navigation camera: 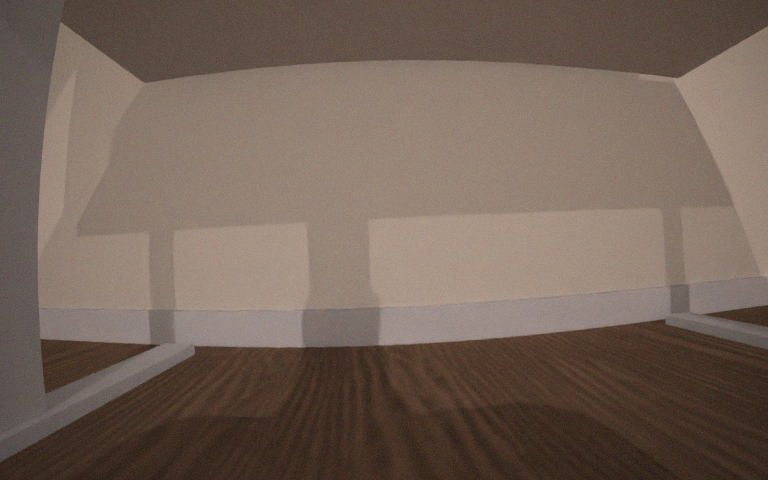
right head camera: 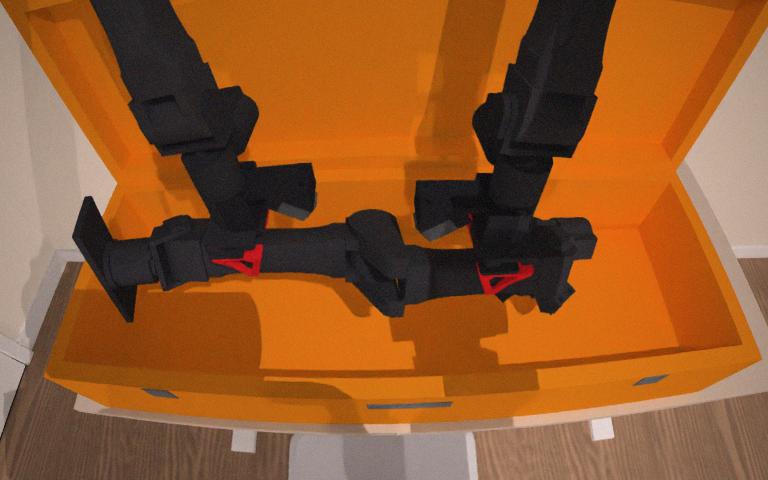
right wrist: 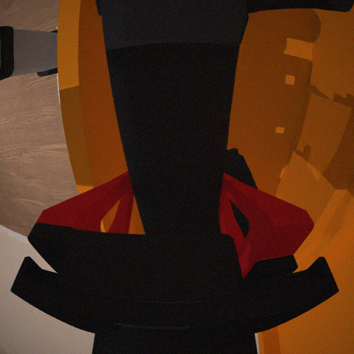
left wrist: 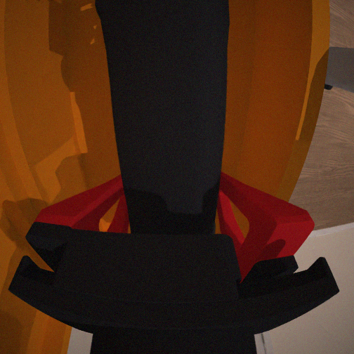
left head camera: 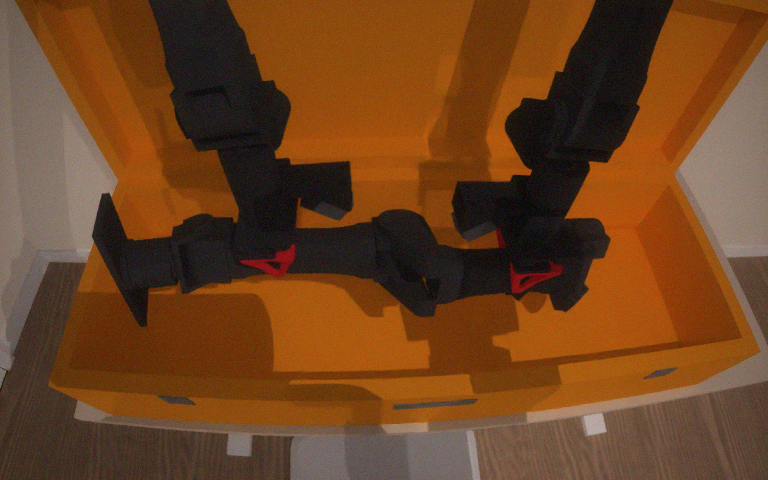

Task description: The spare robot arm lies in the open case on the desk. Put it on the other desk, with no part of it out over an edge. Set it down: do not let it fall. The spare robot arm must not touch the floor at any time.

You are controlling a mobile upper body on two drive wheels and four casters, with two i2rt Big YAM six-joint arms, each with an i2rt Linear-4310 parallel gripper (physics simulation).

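Places are measured from the left arm's base along level axes (x ahead, y left, z up), in millimetres.
Where they show: left gripper, fingertip midpoint: (right head camera: 257,256) (left head camera: 281,256); right gripper, fingertip midpoint: (right head camera: 485,274) (left head camera: 510,273).
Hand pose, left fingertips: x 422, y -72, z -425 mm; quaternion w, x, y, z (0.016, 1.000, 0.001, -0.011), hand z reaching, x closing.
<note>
After its pixels a point has its place.
The dark spare robot arm (left head camera: 336,249) (right head camera: 305,250) (left wrist: 167,110) (right wrist: 175,115) lies lengthwise across the open orange case (left head camera: 317,410) @(x 240, y -110, z -560 mm) (right head camera: 317,408) @(x 240, y -145, z -562 mm), raised above its floor, with shadows below. Its flat base plate (left head camera: 107,226) @(x 383, y 115, z -290 mm) (right head camera: 90,226) @(x 388, y 117, z -295 mm) overlaps the case's left rim in the picture. My left gripper (left head camera: 280,237) @(x 422, y -72, z -425 mm) (right head camera: 249,237) @(x 422, y -72, z -425 mm) (left wrist: 174,177) is shut on its tube near the base plate. My right gripper (left head camera: 518,257) @(x 383, y -385, z -426 mm) (right head camera: 489,251) (right wrist: 174,177) is shut on its tube near the other end. The far fingers are partly hidden. The other desk does not show.
The open lid (left head camera: 368,67) @(x 707, y -202, z -315 mm) (right head camera: 339,67) @(x 707, y -188, z -312 mm) stands behind the spare arm. The case stands on a pale desk (left head camera: 736,380) @(x 222, y -986, z -690 mm) (right head camera: 747,378) @(x 240, y -1010, z -690 mm). In the navigation camera a wall (navigation camera: 424,141) @(x 1016, y -359, z -919 mm) stands ahead, with floor bars (navigation camera: 113,390) @(x 739, y 204, z -1395 mm) (navigation camera: 719,328) @(x 809, y -961, z -1389 mm) at both sides and a grey upright (navigation camera: 19,198) @(x 627, y 221, z -1106 mm) at left.
</note>
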